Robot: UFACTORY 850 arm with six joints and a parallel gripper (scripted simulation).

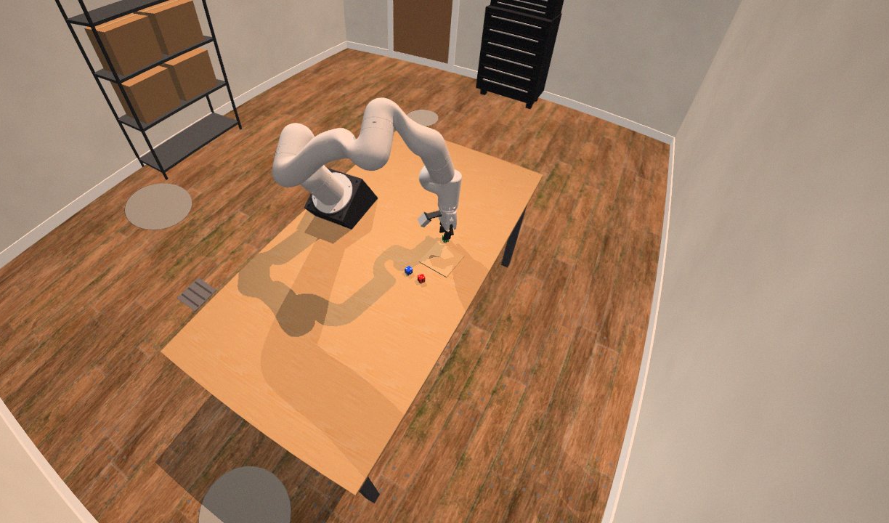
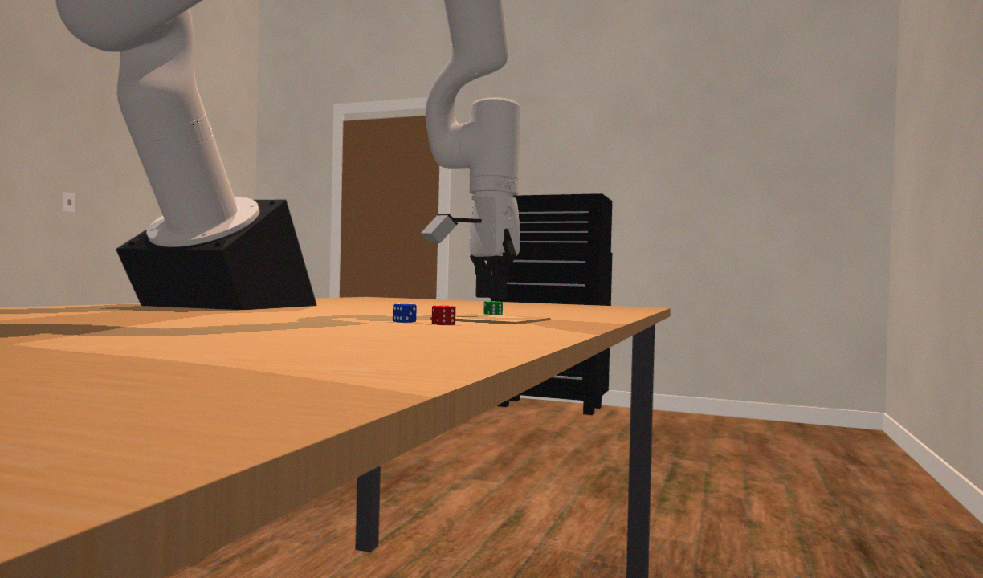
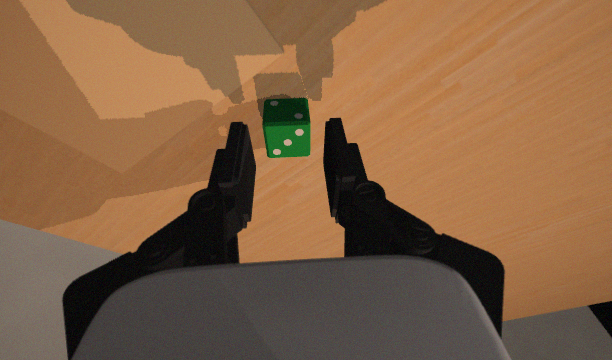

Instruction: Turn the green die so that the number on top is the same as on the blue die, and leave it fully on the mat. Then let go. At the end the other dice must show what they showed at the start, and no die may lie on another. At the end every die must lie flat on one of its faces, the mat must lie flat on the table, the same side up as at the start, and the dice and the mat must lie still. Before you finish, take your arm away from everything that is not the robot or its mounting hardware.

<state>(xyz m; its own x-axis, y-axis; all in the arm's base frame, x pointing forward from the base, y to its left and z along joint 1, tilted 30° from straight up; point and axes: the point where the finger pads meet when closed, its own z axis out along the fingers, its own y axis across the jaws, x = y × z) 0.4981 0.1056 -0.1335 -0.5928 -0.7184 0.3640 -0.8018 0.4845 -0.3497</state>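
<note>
The green die is 4 cm below my hand. From my hand the other things lie so: blue die: 24 cm to the right, 4 cm below, 3 cm behind; red die: 24 cm to the right, 4 cm below, 4 cm ahead; tan mat: 10 cm to the right, 5 cm below, 5 cm ahead.
</note>
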